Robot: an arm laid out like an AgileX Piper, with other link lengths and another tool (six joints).
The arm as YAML. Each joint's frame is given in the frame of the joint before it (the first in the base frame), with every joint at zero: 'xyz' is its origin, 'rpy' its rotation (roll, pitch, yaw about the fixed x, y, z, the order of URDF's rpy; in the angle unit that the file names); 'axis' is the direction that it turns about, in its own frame. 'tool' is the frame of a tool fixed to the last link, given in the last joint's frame.
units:
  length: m
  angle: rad
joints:
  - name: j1
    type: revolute
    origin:
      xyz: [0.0, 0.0, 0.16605]
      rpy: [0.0, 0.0, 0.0]
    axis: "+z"
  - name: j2
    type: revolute
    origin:
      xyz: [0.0, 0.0, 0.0]
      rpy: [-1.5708, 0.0, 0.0]
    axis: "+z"
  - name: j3
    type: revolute
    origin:
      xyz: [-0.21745, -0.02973, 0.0]
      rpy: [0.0, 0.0, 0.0]
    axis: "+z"
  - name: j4
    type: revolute
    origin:
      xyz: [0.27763, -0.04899, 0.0]
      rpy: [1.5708, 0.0, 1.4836]
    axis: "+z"
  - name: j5
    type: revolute
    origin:
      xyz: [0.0, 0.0, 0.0]
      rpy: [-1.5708, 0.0, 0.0]
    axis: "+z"
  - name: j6
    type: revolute
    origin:
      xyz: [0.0, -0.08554, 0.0]
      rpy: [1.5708, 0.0, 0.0]
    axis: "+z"
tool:
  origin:
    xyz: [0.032, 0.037, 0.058]
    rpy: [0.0, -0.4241, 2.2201]
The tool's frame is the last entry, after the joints.
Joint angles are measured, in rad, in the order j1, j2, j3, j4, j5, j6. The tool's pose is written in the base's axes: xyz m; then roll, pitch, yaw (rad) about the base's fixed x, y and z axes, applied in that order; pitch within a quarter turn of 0, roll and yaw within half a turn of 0. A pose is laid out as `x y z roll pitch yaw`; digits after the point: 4 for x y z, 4 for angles.
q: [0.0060, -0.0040, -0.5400, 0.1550, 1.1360, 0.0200]
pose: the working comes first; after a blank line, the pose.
Where each joint sits with the arm in this pose, in the base's axes (m; each line is computed from the numbers above, not from the rounded line before):
j1: 0.0000 0.0000 0.1661
j2: 0.0000 0.0000 0.1661
j3: -0.2176 -0.0013 0.1949
j4: -0.0054 0.0000 0.3805
j5: -0.0054 0.0000 0.3805
j6: 0.0689 0.0124 0.3399
the tool: 0.1004 0.0599 0.2898

0.1004 0.0599 0.2898 2.4249 -0.3966 0.9140
